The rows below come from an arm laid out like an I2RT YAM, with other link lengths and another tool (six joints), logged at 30 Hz.
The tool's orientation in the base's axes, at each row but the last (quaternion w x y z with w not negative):
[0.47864, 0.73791, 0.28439, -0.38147]
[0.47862, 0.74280, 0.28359, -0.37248]
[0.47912, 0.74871, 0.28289, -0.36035]
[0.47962, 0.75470, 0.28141, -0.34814]
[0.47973, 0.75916, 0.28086, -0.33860]
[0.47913, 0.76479, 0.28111, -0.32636]
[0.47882, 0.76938, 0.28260, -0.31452]
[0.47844, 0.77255, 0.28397, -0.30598]
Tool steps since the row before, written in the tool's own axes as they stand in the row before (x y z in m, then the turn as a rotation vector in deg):
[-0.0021, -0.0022, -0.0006, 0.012, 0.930, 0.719]
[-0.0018, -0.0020, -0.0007, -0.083, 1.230, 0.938]
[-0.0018, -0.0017, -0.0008, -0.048, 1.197, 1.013]
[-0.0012, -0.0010, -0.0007, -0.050, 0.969, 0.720]
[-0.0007, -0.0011, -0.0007, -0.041, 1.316, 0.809]
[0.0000, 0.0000, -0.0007, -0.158, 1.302, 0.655]
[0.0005, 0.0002, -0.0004, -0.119, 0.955, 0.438]
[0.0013, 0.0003, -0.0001, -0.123, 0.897, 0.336]
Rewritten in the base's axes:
[-0.0027, 0.0013, 0.0008, 0.527, -1.017, 0.265]
[-0.0024, 0.0013, 0.0007, 0.646, -1.339, 0.435]
[-0.0021, 0.0012, 0.0008, 0.621, -1.393, 0.369]
[-0.0013, 0.0009, 0.0006, 0.521, -1.037, 0.337]
[-0.0011, 0.0010, 0.0002, 0.766, -1.250, 0.489]
[0.0002, 0.0006, 0.0002, 0.717, -1.117, 0.622]
[0.0006, 0.0004, -0.0001, 0.533, -0.781, 0.473]
[0.0011, 0.0002, -0.0008, 0.509, -0.666, 0.480]

